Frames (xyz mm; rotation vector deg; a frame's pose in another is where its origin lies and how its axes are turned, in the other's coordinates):
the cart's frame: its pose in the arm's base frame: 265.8 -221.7 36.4 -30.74 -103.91 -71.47
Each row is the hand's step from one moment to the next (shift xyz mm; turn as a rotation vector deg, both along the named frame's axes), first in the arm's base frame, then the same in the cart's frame.
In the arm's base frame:
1: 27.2 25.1 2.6 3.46 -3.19 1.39
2: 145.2 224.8 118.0 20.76 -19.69 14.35
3: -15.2 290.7 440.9 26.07 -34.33 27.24
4: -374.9 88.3 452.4 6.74 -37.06 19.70
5: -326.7 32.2 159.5 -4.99 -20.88 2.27
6: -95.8 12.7 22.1 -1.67 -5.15 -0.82
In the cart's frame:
1: -15.6 31.7 11.4 -0.39 1.98 -4.47
2: -7.0 262.7 128.3 2.72 14.91 -28.19
3: 341.2 346.8 206.1 12.13 19.77 -45.41
4: 570.6 5.9 165.6 16.78 0.38 -39.05
5: 307.7 -140.2 137.4 6.96 -11.01 -17.22
6: 69.4 -53.1 46.8 0.81 -3.78 -3.87

